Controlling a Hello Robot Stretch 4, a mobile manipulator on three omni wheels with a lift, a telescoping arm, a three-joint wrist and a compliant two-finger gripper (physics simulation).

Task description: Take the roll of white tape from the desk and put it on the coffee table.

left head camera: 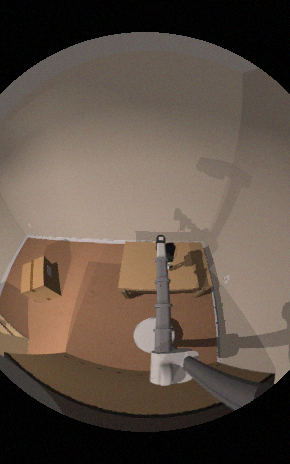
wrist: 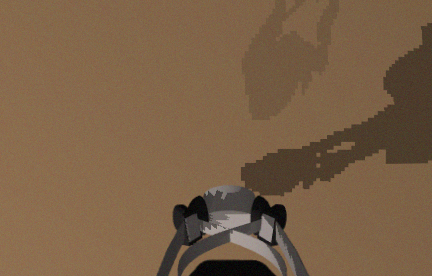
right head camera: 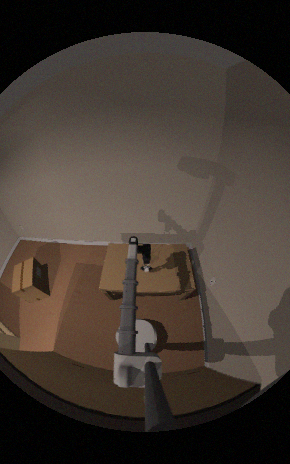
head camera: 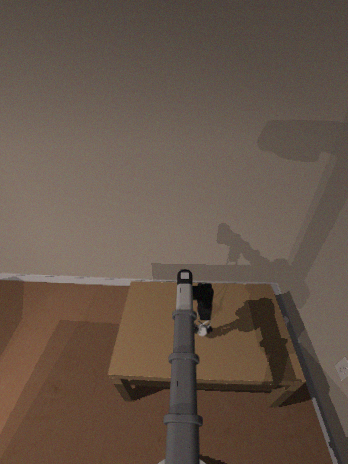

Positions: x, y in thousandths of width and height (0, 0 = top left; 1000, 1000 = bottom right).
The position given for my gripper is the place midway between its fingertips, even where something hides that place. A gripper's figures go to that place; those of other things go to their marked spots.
Scene:
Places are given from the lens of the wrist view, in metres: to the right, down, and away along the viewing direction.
my gripper (wrist: 531, 766): 0.01, 0.07, 0.25
roll of white tape (wrist: 531, 748): 0.01, 0.06, 0.22
low wooden coffee table (wrist: 274, 429): -0.13, -0.03, 0.33
The marked spots on the low wooden coffee table and the roll of white tape are 0.20 m apart.

